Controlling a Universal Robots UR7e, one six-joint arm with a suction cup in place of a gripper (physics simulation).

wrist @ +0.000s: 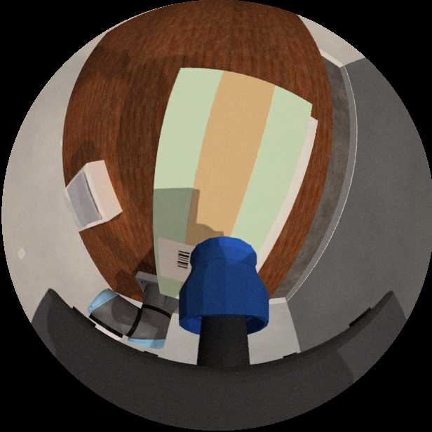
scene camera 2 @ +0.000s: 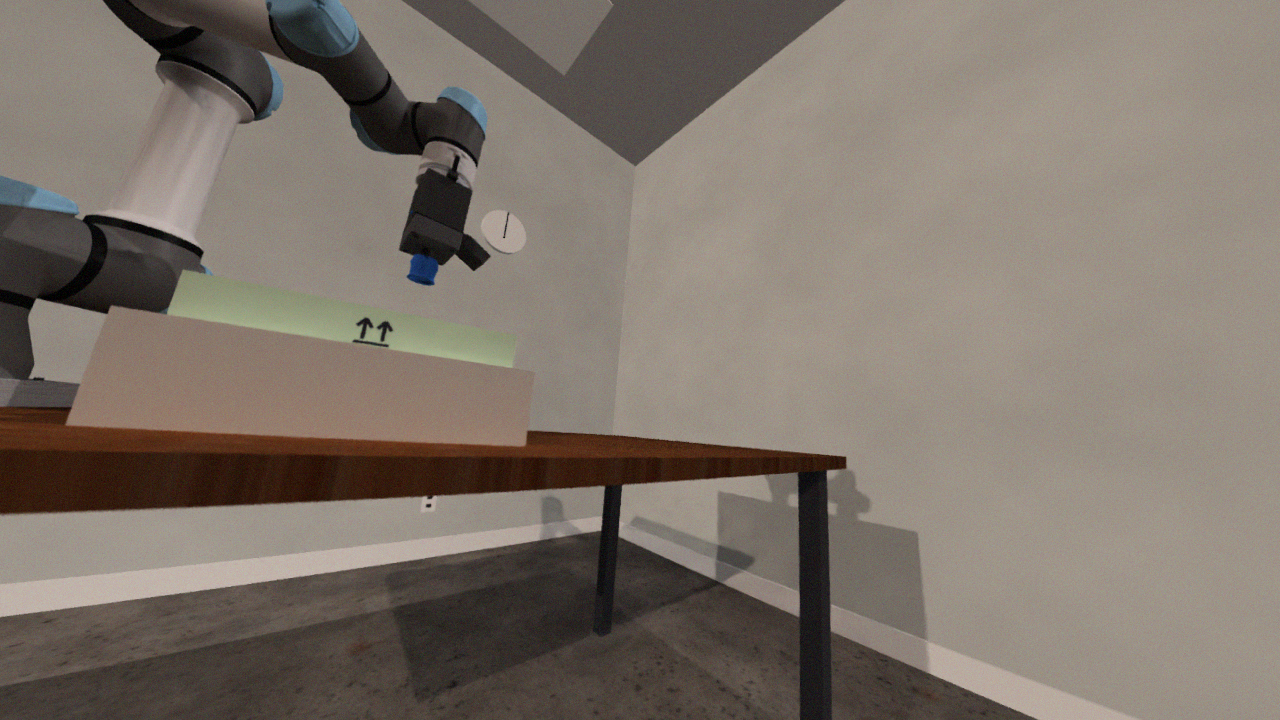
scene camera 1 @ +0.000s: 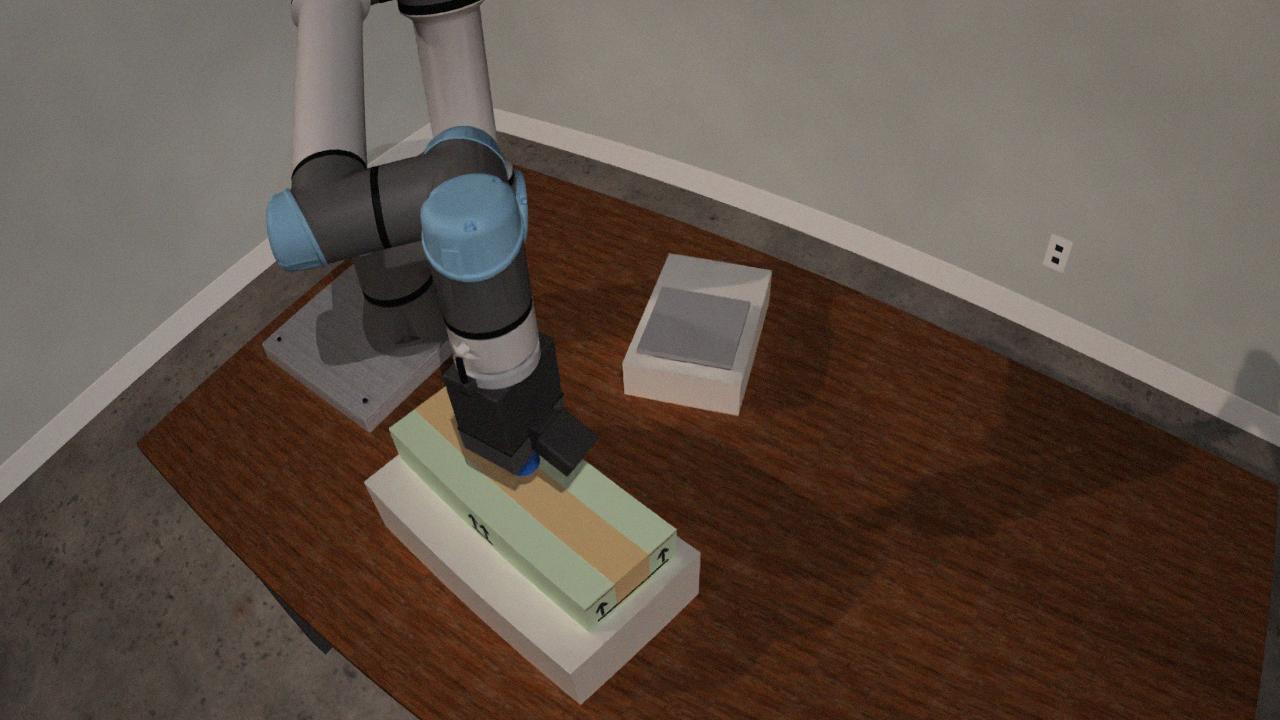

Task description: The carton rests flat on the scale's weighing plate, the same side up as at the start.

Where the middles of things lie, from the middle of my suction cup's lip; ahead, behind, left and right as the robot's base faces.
I see my suction cup 180 mm above the large white block (scene camera 2: 153, 371) and 30 mm past it. Also, from my suction cup: white scale (scene camera 1: 695, 344) 430 mm to the left, 190 mm below, 30 mm behind.
